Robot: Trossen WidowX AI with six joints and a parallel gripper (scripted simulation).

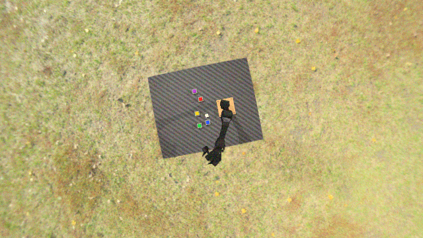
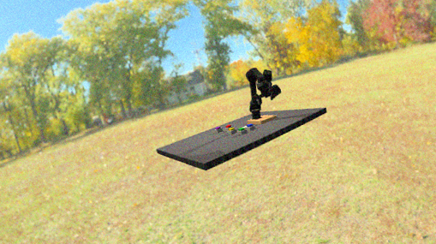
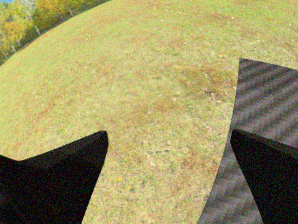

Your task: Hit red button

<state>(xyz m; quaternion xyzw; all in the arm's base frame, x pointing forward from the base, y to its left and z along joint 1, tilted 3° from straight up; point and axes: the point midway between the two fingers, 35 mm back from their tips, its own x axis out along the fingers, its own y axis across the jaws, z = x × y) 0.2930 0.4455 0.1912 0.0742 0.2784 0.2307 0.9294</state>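
Now: gripper tip 100 mm past the red button, 570 mm to the left of it and 170 mm above it. Round my gripper tip: green button: 20 mm behind, 310 mm to the right, 170 mm below; blue button: 110 mm behind, 320 mm to the right, 170 mm below; white block: 110 mm behind, 390 mm to the right, 190 mm below.
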